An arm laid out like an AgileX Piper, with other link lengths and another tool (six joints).
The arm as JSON. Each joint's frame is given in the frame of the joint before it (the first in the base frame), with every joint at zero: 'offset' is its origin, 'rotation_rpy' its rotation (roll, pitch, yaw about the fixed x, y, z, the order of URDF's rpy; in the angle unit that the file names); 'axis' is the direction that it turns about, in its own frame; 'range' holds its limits. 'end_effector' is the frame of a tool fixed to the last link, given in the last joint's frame.
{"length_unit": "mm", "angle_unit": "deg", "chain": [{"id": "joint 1", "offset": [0.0, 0.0, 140.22], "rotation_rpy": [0.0, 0.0, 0.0], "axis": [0.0, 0.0, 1.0], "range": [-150.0, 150.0]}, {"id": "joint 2", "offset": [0.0, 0.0, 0.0], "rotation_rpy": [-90.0, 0.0, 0.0], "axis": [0.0, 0.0, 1.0], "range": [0.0, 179.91]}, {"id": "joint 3", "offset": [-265.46, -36.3, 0.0], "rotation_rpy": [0.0, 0.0, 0.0], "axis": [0.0, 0.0, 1.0], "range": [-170.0, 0.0]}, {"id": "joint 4", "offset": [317.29, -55.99, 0.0], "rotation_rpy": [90.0, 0.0, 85.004], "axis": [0.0, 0.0, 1.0], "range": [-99.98, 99.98]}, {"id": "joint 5", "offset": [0.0, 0.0, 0.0], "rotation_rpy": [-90.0, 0.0, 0.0], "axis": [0.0, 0.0, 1.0], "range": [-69.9, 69.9]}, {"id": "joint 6", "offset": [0.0, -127.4, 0.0], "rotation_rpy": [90.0, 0.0, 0.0], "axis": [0.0, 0.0, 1.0], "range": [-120.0, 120.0]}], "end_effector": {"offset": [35.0, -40.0, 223.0], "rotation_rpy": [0.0, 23.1, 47.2]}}
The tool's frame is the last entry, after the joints.
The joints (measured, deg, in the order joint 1, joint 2, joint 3, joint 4, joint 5, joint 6), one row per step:
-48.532 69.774 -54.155 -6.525 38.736 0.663
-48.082 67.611 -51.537 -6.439 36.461 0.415
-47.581 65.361 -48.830 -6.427 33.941 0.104
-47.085 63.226 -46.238 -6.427 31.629 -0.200
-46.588 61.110 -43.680 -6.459 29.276 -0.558
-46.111 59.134 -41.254 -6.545 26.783 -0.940
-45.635 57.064 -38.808 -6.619 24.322 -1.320
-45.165 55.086 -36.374 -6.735 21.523 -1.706
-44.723 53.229 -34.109 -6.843 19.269 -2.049
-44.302 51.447 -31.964 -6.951 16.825 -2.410
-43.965 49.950 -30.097 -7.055 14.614 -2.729
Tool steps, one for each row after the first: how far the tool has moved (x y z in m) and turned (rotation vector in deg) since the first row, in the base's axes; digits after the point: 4 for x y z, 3 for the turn. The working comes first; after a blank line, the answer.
Tool pose at each row, in the base's axes (x y z in m, rotation vector in deg; the steps are taken from these numbers as rounded here):
0.2577 -0.3933 0.0874 107.505 111.855 13.705
0.2612 -0.3897 0.0890 105.294 111.619 13.622
0.2653 -0.3865 0.0914 102.778 111.369 13.405
0.2689 -0.3828 0.0931 100.464 111.181 13.209
0.2725 -0.3793 0.0953 98.071 110.991 12.942
0.2766 -0.3767 0.0982 95.564 110.724 12.587
0.2805 -0.3736 0.1015 93.050 110.374 12.250
0.2852 -0.3713 0.1059 90.317 109.865 11.855
0.2884 -0.3679 0.1085 88.073 109.534 11.543
0.2923 -0.3653 0.1127 85.663 109.024 11.195
0.2956 -0.3630 0.1163 83.568 108.523 10.878

0.0035 0.0036 0.0016 -1.357 -1.166 0.871
0.0076 0.0068 0.0040 -2.957 -2.417 1.872
0.0112 0.0105 0.0057 -4.407 -3.532 2.836
0.0148 0.0140 0.0079 -5.935 -4.642 3.843
0.0189 0.0166 0.0108 -7.599 -5.798 4.870
0.0228 0.0197 0.0141 -9.284 -7.001 5.879
0.0275 0.0220 0.0185 -11.176 -8.361 6.925
0.0307 0.0254 0.0211 -12.686 -9.416 7.852
0.0346 0.0280 0.0253 -14.371 -10.628 8.779
0.0379 0.0303 0.0289 -15.865 -11.701 9.566

